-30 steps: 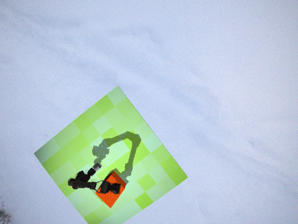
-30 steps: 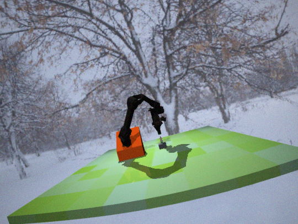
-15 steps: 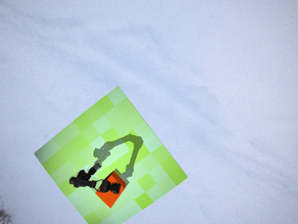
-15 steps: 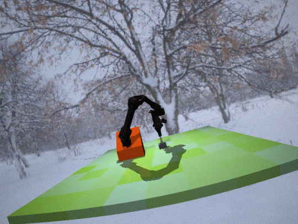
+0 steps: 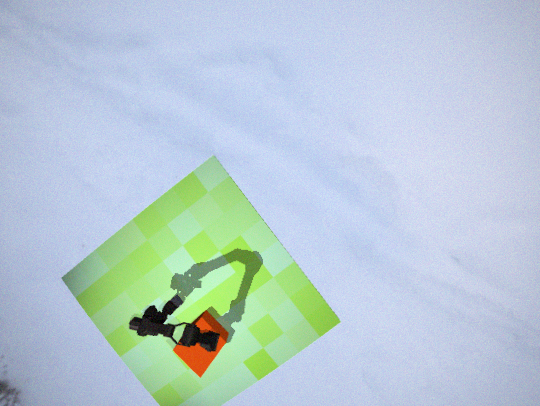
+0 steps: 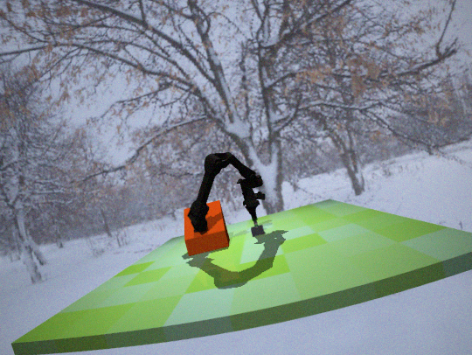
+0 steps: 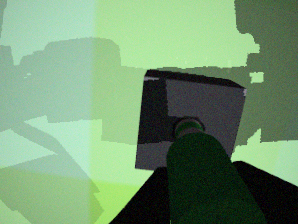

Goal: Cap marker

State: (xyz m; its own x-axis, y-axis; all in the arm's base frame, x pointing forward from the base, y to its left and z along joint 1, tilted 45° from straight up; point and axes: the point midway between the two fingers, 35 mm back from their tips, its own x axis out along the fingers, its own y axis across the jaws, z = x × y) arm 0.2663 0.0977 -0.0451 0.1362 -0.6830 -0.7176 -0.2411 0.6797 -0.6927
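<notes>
The green cap is 1 cm above my gripper tip. Round my gripper tip: grey holder block 7 cm below.
</notes>
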